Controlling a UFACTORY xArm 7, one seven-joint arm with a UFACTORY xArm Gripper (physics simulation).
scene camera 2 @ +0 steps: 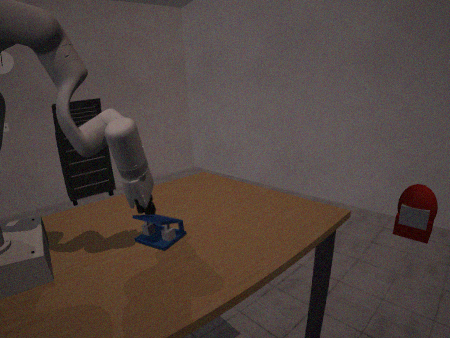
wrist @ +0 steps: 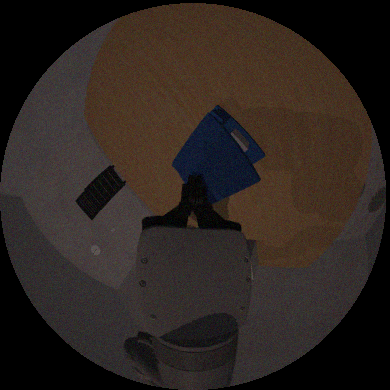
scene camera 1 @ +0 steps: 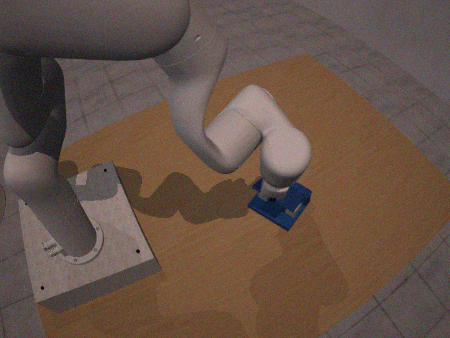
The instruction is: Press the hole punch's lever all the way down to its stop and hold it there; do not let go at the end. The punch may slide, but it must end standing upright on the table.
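Frame: origin at the arm's base, x ahead, y left, z up, level; centimetres.
Seen in the pictures: gripper, between the fingertips: (scene camera 2: 150,212) (wrist: 192,182); arm's base, origin of its link: (scene camera 1: 79,240).
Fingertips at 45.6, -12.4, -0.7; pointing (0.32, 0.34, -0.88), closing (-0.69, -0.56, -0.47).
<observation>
Offsets run from my fingertips to a thing's top centre, as dx, dy, dz. "spot": to the spot under its first point. Level surfaces: height alone.
The blue hole punch stands upright on the table, its base {spot: -2.7, -6.4, -7.1} (scene camera 1: 281,221) (scene camera 2: 161,244) (wrist: 256,153) flat on the top. Its blue lever {+0.7, -1.9, +0.2} (scene camera 2: 162,219) (wrist: 220,157) is raised, with a visible gap above the base in scene camera 2; its free end points left there, toward the arm's base. Pale blocks show between lever and base. My gripper (scene camera 1: 272,199) (scene camera 2: 149,212) (wrist: 192,182) is shut and empty, pointing down. Its black fingertips are at the lever's top, near its free end in the wrist view. Whether they touch it I cannot tell. In scene camera 1 the wrist hides part of the lever.
The arm's base stands on a grey block (scene camera 1: 120,220) (scene camera 2: 25,270) on the wooden table {dz -8.3} (scene camera 1: 350,150) (scene camera 2: 240,215) (wrist: 165,60). A dark slatted rack stands beyond the table in scene camera 2. A red object (scene camera 2: 419,196) stands on the floor at the right.
</observation>
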